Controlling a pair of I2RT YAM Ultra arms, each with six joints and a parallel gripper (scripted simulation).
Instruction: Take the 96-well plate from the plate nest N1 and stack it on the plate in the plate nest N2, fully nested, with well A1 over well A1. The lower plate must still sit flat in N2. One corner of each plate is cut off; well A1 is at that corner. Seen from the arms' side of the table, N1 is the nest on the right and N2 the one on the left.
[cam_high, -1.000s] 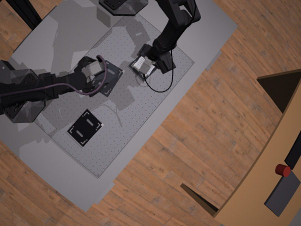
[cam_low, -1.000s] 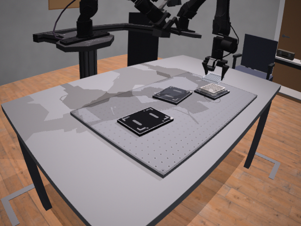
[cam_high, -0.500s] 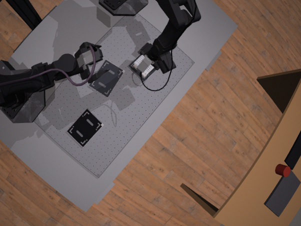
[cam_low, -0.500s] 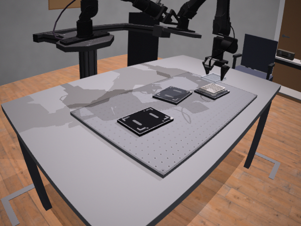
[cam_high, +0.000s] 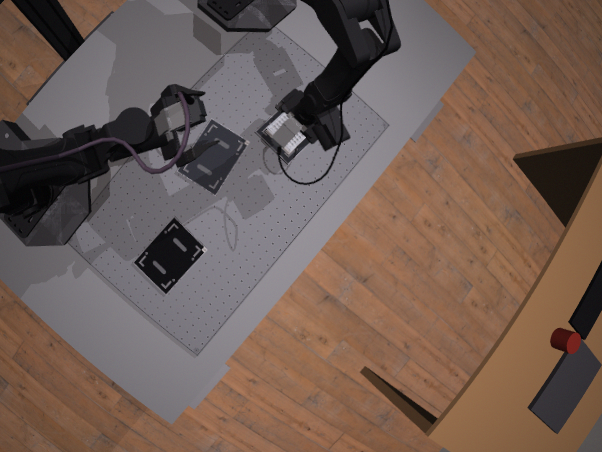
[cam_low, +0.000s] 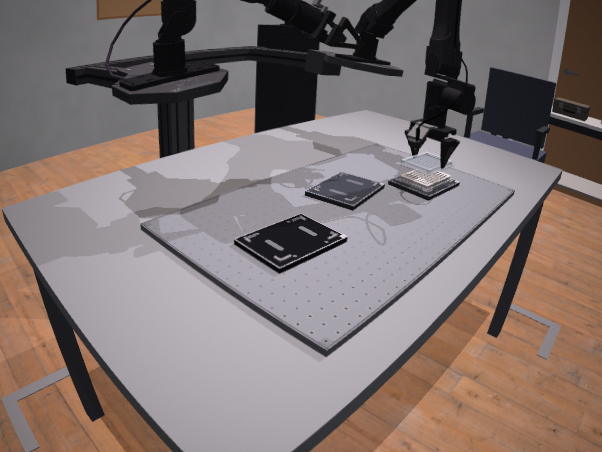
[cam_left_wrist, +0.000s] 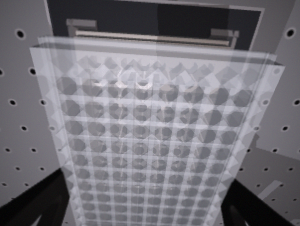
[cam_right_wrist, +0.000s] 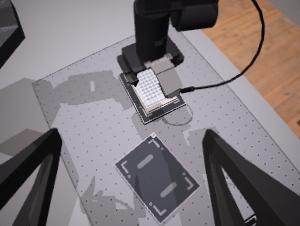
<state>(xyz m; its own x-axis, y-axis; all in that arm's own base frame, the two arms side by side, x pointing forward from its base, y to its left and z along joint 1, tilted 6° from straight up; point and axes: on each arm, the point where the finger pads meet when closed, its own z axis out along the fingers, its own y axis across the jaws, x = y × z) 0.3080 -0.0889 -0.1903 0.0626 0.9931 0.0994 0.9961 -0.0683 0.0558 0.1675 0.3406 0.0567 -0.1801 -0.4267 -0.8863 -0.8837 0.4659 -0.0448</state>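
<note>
The A1 label is 120 mm to the right of my left hand, 60 mm behind it and 50 mm below it. The rest, counted from my left hand: clear 96-well plate: 10 mm below; black nest: 460 mm to the right, 60 mm below, 10 mm behind.
</note>
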